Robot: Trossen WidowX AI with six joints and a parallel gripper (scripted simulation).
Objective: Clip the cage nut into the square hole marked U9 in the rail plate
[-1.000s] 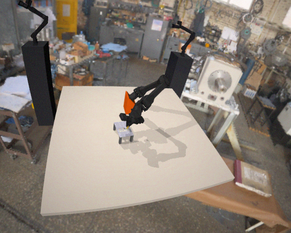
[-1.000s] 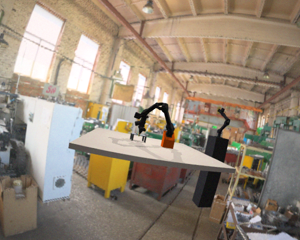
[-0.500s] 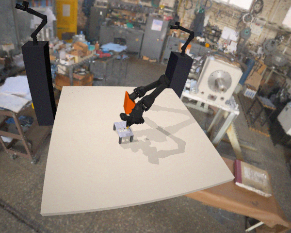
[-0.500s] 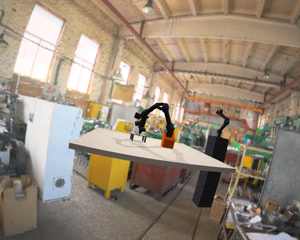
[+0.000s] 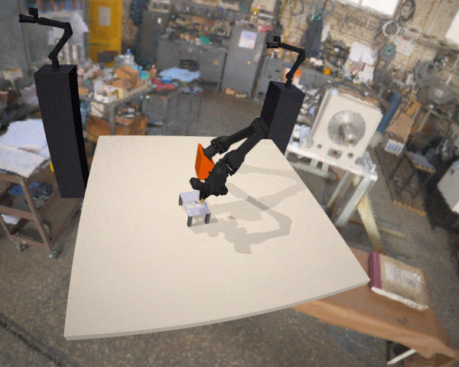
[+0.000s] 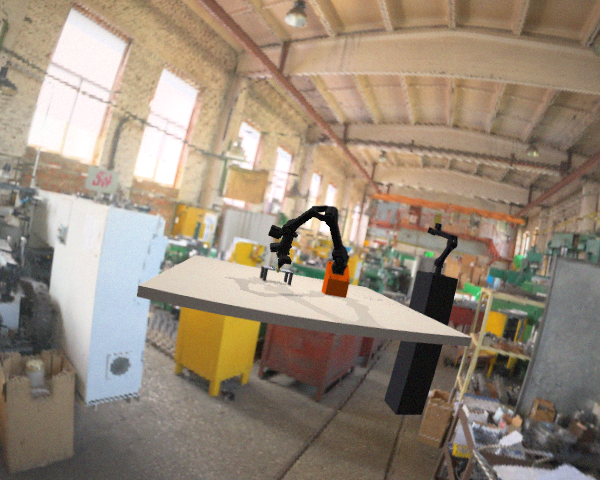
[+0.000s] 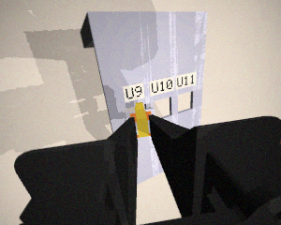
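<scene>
Right now the orange cage nut is 1 cm below my gripper tip.
</scene>
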